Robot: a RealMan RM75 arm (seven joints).
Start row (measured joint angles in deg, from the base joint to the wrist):
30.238, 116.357, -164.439, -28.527, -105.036, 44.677, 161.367
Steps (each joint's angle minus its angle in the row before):
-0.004, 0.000, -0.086, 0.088, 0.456, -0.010, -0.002
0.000, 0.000, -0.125, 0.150, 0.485, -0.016, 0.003
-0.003, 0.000, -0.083, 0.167, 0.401, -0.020, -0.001
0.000, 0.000, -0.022, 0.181, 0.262, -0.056, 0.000
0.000, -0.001, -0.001, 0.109, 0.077, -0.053, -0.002
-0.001, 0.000, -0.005, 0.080, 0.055, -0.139, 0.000
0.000, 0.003, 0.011, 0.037, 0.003, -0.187, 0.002
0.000, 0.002, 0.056, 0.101, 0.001, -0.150, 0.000
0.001, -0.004, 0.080, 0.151, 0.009, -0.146, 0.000
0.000, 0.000, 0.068, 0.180, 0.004, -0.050, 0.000
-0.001, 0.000, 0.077, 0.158, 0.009, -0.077, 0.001
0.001, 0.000, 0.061, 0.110, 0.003, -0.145, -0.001
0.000, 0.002, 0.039, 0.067, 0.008, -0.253, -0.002
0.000, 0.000, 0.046, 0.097, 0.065, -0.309, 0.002
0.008, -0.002, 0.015, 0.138, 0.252, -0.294, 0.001
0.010, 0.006, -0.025, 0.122, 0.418, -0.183, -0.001
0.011, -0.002, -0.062, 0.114, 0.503, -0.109, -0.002
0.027, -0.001, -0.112, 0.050, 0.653, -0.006, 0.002
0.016, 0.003, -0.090, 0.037, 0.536, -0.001, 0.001
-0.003, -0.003, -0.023, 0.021, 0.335, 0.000, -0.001
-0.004, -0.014, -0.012, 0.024, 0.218, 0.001, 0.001
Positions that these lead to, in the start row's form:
30.234, 116.357, -164.525, -28.439, -104.580, 44.667, 161.365
30.234, 116.357, -164.650, -28.289, -104.095, 44.651, 161.368
30.231, 116.357, -164.733, -28.122, -103.694, 44.631, 161.367
30.231, 116.357, -164.755, -27.941, -103.432, 44.575, 161.367
30.231, 116.356, -164.756, -27.832, -103.355, 44.522, 161.365
30.230, 116.356, -164.761, -27.752, -103.300, 44.383, 161.365
30.230, 116.359, -164.750, -27.715, -103.297, 44.196, 161.367
30.230, 116.361, -164.694, -27.614, -103.296, 44.046, 161.367
30.231, 116.357, -164.614, -27.463, -103.287, 43.900, 161.367
30.231, 116.357, -164.546, -27.283, -103.283, 43.850, 161.367
30.230, 116.357, -164.469, -27.125, -103.274, 43.773, 161.368
30.231, 116.357, -164.408, -27.015, -103.271, 43.628, 161.367
30.231, 116.359, -164.369, -26.948, -103.263, 43.375, 161.365
30.231, 116.359, -164.323, -26.851, -103.198, 43.066, 161.367
30.239, 116.357, -164.308, -26.713, -102.946, 42.772, 161.368
30.249, 116.363, -164.333, -26.591, -102.528, 42.589, 161.367
30.260, 116.361, -164.395, -26.477, -102.025, 42.480, 161.365
30.287, 116.360, -164.507, -26.427, -101.372, 42.474, 161.367
30.303, 116.363, -164.597, -26.390, -100.836, 42.473, 161.368
30.300, 116.360, -164.620, -26.369, -100.501, 42.473, 161.367
30.296, 116.346, -164.632, -26.345, -100.283, 42.474, 161.368

